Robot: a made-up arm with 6 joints. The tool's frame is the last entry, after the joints.
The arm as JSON. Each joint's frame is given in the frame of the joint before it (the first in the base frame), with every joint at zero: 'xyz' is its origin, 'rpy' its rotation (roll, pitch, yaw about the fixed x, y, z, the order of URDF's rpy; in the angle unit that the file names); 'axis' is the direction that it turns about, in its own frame. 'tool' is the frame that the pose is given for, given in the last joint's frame.
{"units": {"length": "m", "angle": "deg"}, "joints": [
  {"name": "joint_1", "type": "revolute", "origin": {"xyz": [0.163, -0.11, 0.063], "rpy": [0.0, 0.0, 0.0]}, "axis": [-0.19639, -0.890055, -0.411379]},
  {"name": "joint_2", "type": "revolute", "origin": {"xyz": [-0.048, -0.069, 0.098], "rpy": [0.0, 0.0, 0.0]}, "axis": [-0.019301, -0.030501, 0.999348]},
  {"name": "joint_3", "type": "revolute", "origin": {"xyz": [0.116, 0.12, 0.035], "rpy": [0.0, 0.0, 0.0]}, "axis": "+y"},
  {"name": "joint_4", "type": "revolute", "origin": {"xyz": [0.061, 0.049, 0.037], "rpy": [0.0, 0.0, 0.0]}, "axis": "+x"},
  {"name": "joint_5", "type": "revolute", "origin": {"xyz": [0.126, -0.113, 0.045], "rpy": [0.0, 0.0, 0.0]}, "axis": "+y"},
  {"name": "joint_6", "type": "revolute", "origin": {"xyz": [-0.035, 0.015, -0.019], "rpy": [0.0, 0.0, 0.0]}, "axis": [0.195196, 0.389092, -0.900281]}
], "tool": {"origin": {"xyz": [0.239, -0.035, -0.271], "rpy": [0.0, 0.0, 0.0]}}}
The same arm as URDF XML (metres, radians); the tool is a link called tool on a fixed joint. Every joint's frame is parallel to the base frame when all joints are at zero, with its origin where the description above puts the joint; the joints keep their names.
<robot name="arm">
<joint name="joint_1" type="continuous"><parent link="base_link"/><child link="link1"/><origin xyz="0.163 -0.11 0.063" rpy="0 0 0"/><axis xyz="-0.19639 -0.890055 -0.411379"/></joint>
<joint name="joint_2" type="continuous"><parent link="link1"/><child link="link2"/><origin xyz="-0.048 -0.069 0.098" rpy="0 0 0"/><axis xyz="-0.019301 -0.030501 0.999348"/></joint>
<joint name="joint_3" type="continuous"><parent link="link2"/><child link="link3"/><origin xyz="0.116 0.12 0.035" rpy="0 0 0"/><axis xyz="0 1 0"/></joint>
<joint name="joint_4" type="continuous"><parent link="link3"/><child link="link4"/><origin xyz="0.061 0.049 0.037" rpy="0 0 0"/><axis xyz="1 0 0"/></joint>
<joint name="joint_5" type="continuous"><parent link="link4"/><child link="link5"/><origin xyz="0.126 -0.113 0.045" rpy="0 0 0"/><axis xyz="0 1 0"/></joint>
<joint name="joint_6" type="continuous"><parent link="link5"/><child link="link6"/><origin xyz="-0.035 0.015 -0.019" rpy="0 0 0"/><axis xyz="0.195196 0.389092 -0.900281"/></joint>
<joint name="tool_fixed" type="fixed"><parent link="link6"/><child link="tool"/><origin xyz="0.239 -0.035 -0.271" rpy="0 0 0"/></joint>
<link name="base_link"/>
<link name="link1"/>
<link name="link2"/>
<link name="link3"/>
<link name="link4"/>
<link name="link5"/>
<link name="link6"/>
<link name="tool"/>
</robot>

